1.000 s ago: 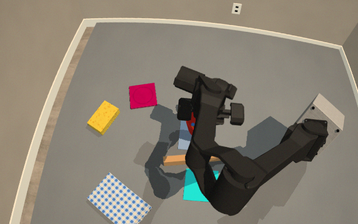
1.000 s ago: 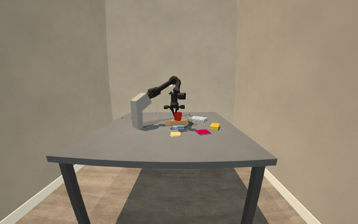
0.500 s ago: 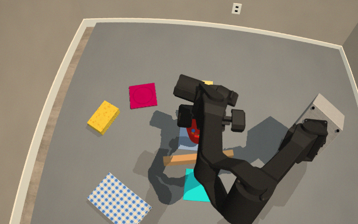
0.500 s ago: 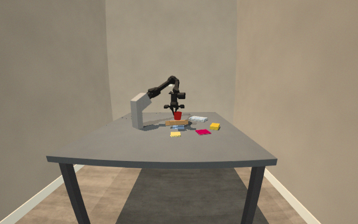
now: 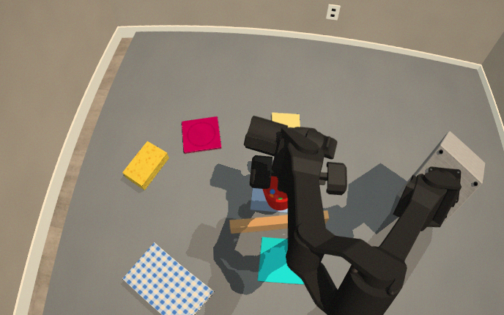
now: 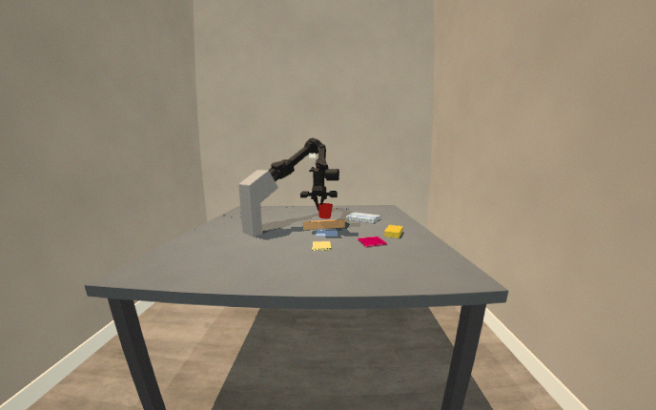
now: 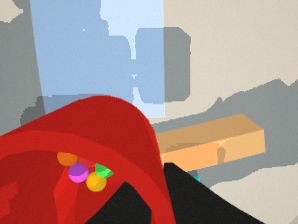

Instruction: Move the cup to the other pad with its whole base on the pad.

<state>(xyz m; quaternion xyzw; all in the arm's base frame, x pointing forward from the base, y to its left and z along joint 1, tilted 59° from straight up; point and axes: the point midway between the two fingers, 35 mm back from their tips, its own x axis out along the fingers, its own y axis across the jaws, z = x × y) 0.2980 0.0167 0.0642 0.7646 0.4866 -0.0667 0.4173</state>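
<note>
My hand is 50 mm above the cup, 30 mm short of it and 10 mm to the right of it. The rest, counted from my hand: yellow sponge: 380 mm ahead, 130 mm below, 60 mm to the left; teal pad: 150 mm below, 120 mm to the left, 40 mm behind; bar: 130 mm below, 50 mm to the left, 10 mm ahead.
</note>
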